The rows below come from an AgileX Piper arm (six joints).
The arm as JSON. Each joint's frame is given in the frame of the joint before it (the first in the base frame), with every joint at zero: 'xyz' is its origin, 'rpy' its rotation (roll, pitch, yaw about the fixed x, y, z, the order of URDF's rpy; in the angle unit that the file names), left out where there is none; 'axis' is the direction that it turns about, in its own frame. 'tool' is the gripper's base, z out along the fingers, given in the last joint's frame.
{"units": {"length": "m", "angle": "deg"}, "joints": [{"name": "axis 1", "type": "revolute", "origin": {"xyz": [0.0, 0.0, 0.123]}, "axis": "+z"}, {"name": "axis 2", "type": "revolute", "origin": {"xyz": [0.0, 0.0, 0.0], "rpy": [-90.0, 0.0, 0.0]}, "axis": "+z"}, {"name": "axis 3", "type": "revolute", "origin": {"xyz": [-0.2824, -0.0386, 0.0]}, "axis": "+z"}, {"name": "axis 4", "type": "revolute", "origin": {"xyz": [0.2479, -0.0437, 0.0], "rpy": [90.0, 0.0, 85.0]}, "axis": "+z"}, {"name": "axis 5", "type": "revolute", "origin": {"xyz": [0.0, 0.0, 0.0], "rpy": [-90.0, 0.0, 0.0]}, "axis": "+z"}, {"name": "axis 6", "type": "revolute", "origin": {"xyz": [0.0, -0.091, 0.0], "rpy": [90.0, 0.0, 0.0]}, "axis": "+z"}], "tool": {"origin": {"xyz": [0.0, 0.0, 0.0]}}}
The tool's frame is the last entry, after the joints.
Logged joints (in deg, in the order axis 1, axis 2, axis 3, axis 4, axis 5, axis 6), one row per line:
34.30, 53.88, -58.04, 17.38, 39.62, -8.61
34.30, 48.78, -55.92, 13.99, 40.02, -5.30
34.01, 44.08, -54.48, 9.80, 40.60, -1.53
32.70, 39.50, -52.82, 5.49, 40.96, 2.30
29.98, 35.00, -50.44, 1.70, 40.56, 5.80
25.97, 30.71, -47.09, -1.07, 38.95, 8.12
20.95, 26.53, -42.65, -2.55, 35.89, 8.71
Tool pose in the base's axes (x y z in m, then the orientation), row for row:
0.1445, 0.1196, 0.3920, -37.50, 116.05, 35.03
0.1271, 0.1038, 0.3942, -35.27, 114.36, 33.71
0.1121, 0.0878, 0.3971, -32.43, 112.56, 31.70
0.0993, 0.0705, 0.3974, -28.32, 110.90, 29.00
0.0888, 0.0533, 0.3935, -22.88, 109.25, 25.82
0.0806, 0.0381, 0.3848, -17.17, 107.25, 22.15
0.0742, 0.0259, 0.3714, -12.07, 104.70, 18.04
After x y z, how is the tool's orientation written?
As a rotation vector, in degrees.
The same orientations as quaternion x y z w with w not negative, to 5 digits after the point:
-0.26436, 0.81809, 0.24694, 0.44706
-0.25086, 0.81338, 0.23976, 0.46691
-0.23300, 0.80870, 0.22775, 0.48975
-0.20567, 0.80540, 0.21061, 0.51447
-0.16803, 0.80231, 0.18962, 0.54048
-0.12754, 0.79664, 0.16453, 0.56748
-0.09070, 0.78675, 0.13556, 0.59534

